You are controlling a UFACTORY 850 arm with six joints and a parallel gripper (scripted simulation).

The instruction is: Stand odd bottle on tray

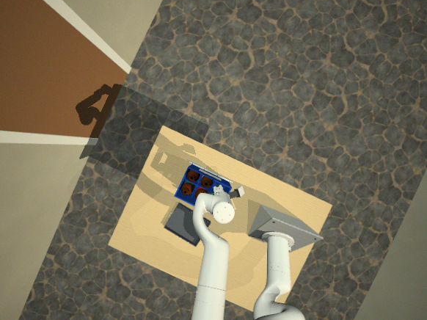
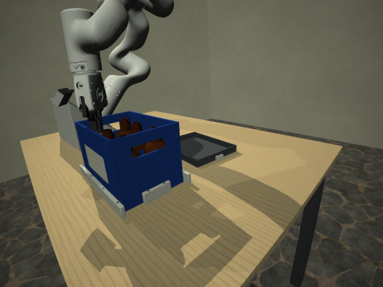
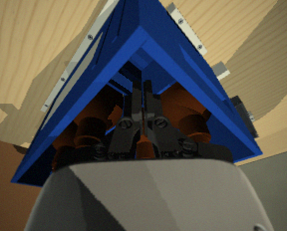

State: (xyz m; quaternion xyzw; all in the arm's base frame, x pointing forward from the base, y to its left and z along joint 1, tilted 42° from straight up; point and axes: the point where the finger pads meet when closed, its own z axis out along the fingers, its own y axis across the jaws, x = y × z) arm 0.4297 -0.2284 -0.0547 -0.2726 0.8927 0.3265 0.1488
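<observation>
Now: hand 90 mm to the right of the brown bottle, 70 mm above it and 20 mm short of it. Round my hand: blue crate 90 mm ahead, 70 mm below, 30 mm to the left; dark tray 310 mm to the left, 150 mm below, 130 mm ahead.
</observation>
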